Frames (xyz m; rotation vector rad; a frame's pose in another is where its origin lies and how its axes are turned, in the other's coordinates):
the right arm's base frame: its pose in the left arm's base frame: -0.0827 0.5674 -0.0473 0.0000 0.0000 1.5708
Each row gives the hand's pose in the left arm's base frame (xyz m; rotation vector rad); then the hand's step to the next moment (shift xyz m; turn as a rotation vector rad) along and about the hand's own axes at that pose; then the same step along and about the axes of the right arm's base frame.
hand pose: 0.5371 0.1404 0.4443 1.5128 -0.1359 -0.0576
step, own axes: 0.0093 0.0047 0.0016 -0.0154 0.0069 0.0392
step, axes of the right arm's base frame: -0.0024 -0.0088 0.0053 -0.0366 0.0205 0.0081
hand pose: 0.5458 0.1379 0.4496 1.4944 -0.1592 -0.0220
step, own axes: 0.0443 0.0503 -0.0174 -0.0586 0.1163 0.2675
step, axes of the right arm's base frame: 0.0162 -0.0417 0.0529 -0.2493 0.0996 0.1283
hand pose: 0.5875 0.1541 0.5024 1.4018 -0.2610 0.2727
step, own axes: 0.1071 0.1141 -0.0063 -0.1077 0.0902 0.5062
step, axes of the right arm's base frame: 0.0266 -0.0621 0.1413 -0.4907 0.1414 0.1232
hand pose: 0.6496 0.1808 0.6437 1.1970 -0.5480 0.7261
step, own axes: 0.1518 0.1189 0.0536 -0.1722 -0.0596 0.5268
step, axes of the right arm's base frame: 0.0034 -0.0102 0.1998 -0.5527 0.0712 -0.0119
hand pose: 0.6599 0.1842 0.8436 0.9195 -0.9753 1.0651
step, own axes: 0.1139 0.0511 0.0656 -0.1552 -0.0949 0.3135
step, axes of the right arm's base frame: -0.0193 0.0399 0.1339 -0.3566 -0.0050 -0.0645
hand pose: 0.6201 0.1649 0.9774 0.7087 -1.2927 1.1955
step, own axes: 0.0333 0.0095 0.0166 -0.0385 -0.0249 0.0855
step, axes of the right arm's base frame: -0.0038 0.0190 0.0332 -0.0960 0.0001 -0.0141
